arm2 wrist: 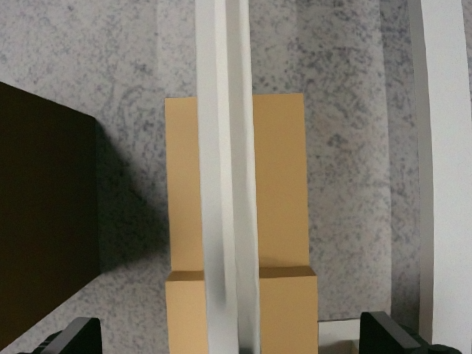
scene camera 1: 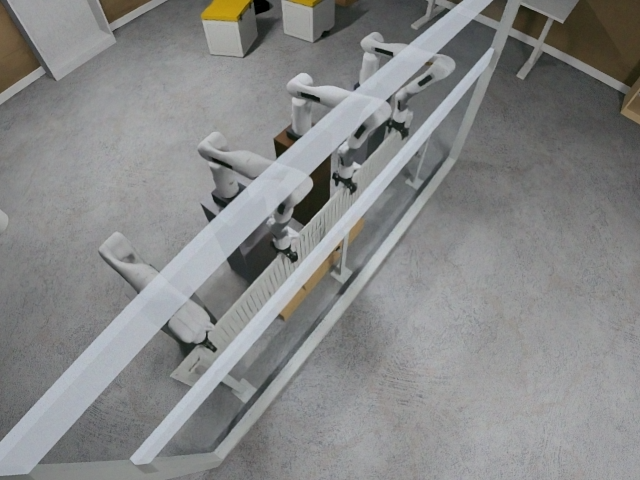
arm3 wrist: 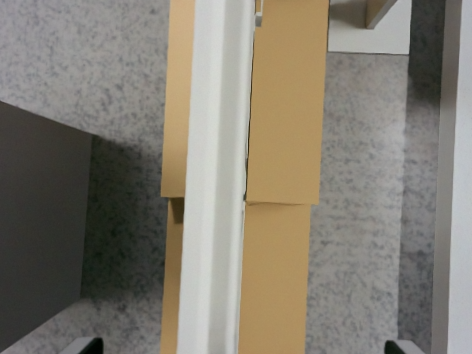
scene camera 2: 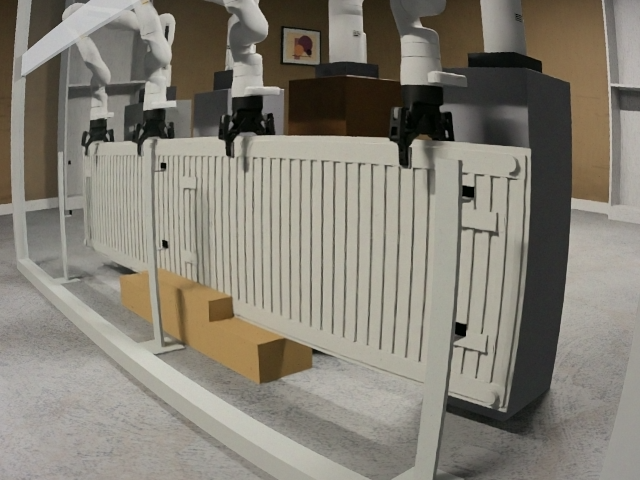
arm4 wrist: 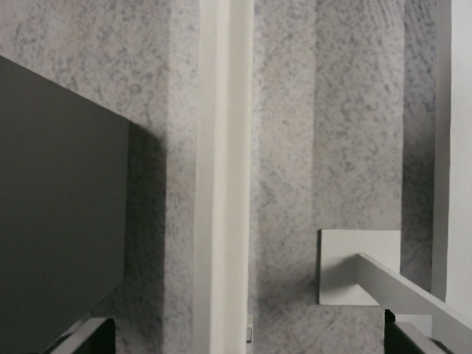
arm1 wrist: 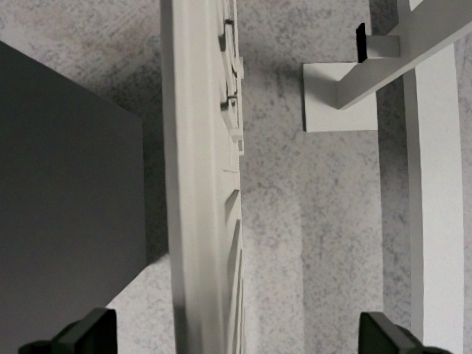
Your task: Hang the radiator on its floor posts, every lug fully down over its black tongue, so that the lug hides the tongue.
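The long white radiator [arm1 wrist: 200, 150] [arm2 wrist: 225, 150] [arm3 wrist: 215, 125] [arm4 wrist: 225, 150] [scene camera 1: 248, 310] [scene camera 2: 330, 232] stands upright beside its posts. My arm1 gripper [arm1 wrist: 238, 332], arm2 gripper [arm2 wrist: 230, 334], arm3 gripper [arm3 wrist: 243, 346] and arm4 gripper [arm4 wrist: 250, 334] are open, fingers wide either side of its top edge. In scene camera 2, an upper lug [scene camera 2: 479, 221] and a lower lug [scene camera 2: 471, 342] sit below the upper tongue [scene camera 2: 467, 191] and lower tongue [scene camera 2: 460, 329] near the right post [scene camera 2: 444, 310]. Both tongues show black. In the arm1 wrist view, a black tongue [arm1 wrist: 361, 42] is apart from the radiator.
Stepped tan blocks [arm2 wrist: 280, 175] [arm3 wrist: 285, 125] [scene camera 2: 175, 299] lie under the radiator's middle. A white frame [arm1 wrist: 440, 200] [scene camera 1: 330, 315] [scene camera 2: 206, 408] runs along the post side. Dark arm pedestals [arm1 wrist: 70, 175] [arm2 wrist: 45, 200] [arm4 wrist: 60, 175] stand on the other side. The middle post [scene camera 2: 153, 232] rises beside the blocks.
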